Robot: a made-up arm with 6 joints.
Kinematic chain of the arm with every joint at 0, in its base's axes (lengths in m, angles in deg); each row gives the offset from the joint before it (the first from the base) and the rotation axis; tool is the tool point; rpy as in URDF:
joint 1: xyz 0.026 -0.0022 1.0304 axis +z
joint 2: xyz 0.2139 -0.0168 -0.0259 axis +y
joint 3: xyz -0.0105 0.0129 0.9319 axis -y
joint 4: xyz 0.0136 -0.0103 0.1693 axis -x
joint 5: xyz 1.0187 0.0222 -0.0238 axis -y
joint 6: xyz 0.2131 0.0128 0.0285 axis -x
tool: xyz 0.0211 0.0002 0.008 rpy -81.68 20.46 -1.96
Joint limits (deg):
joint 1: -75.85..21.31
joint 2: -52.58..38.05
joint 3: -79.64..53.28
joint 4: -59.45..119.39
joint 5: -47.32..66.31
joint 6: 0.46..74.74
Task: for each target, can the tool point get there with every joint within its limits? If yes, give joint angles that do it. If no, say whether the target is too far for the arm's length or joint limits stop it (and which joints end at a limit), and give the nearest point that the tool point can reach.
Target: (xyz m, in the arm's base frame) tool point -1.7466 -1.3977 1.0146
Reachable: no: joint limits stop it (at a limit: joint 1, joint 5, joint 6) | nearest point 0.0621 -0.9417 1.0146 | short by 1.865 m
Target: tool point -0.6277 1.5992 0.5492
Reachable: no: joint limits stop it (at a limit: joint 1, joint 2, joint 3, joint 5) | nearest point 0.3172 0.3160 0.7144 | short by 1.602 m
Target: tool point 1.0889 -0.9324 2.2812
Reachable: yes | joints -41.58 -0.94 8.76 86.05 2.17 12.62
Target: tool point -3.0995 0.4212 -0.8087
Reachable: no: too far | nearest point -0.0776 -0.3666 0.6116 | short by 3.431 m
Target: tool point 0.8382 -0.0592 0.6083
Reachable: yes | joints -7.49 25.81 -67.24 12.95 26.12 35.43
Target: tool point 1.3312 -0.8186 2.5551
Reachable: yes | joints -33.51 14.50 38.16 -25.15 -12.54 41.50
